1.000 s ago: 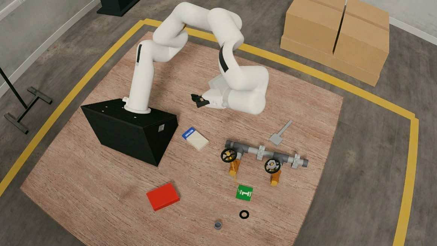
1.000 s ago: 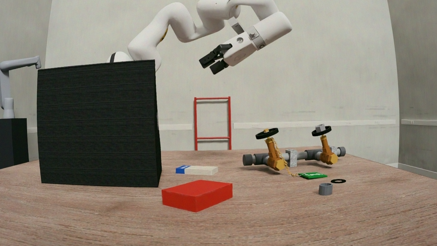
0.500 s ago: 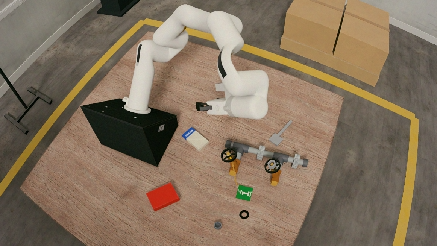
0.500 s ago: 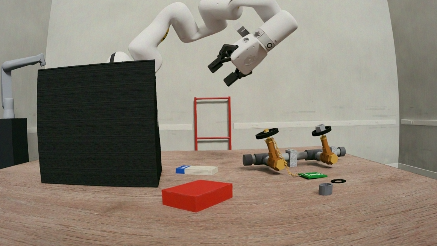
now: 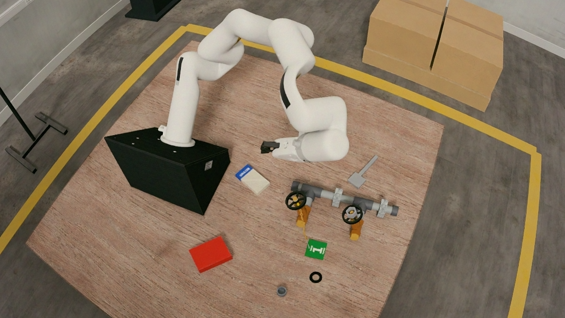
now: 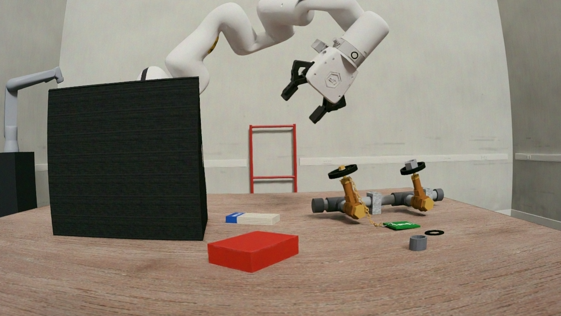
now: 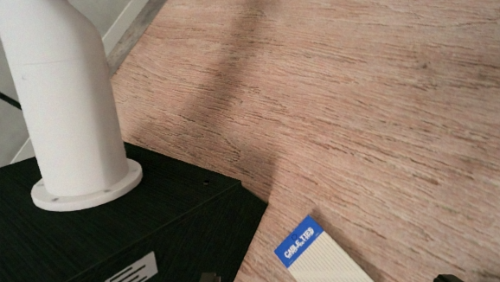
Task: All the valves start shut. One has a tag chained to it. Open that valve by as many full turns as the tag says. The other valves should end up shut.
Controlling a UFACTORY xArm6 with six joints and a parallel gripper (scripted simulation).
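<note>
Right now the grey cap is 250 mm ahead of my hand, 40 mm to the right of it and 130 mm below it. Also, from my hand: blue box: 110 mm behind, 20 mm to the left, 250 mm below; then grey flat piece: 240 mm ahead, 190 mm to the left, 250 mm below; then green tag: 180 mm ahead, 140 mm to the right, 250 mm below.
</note>
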